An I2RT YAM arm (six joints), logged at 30 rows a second.
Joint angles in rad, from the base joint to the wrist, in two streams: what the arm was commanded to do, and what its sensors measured. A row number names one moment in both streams.
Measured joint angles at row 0:
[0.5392, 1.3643, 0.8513, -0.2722, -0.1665, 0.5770]
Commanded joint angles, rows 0 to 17:
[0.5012, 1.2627, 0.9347, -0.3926, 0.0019, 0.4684]
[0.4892, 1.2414, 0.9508, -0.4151, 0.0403, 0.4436]
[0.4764, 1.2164, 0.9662, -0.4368, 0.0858, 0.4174]
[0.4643, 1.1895, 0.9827, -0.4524, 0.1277, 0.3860]
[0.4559, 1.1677, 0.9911, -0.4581, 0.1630, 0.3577]
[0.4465, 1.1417, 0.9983, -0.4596, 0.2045, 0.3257]
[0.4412, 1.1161, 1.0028, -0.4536, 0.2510, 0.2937]
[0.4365, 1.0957, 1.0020, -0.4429, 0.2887, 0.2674]
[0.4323, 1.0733, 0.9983, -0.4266, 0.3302, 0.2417]
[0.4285, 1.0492, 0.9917, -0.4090, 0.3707, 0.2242]
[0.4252, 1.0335, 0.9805, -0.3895, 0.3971, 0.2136]
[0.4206, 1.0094, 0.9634, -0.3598, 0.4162, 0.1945]
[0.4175, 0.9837, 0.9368, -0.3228, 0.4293, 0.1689]
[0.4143, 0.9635, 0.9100, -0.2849, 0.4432, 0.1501]
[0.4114, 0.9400, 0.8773, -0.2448, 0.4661, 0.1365]
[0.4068, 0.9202, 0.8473, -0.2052, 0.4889, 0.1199]
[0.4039, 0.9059, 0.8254, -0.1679, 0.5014, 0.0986]
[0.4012, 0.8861, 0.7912, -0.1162, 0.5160, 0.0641]
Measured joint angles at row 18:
[0.4133, 0.9195, 0.8410, -0.2554, 0.4065, 0.1719]
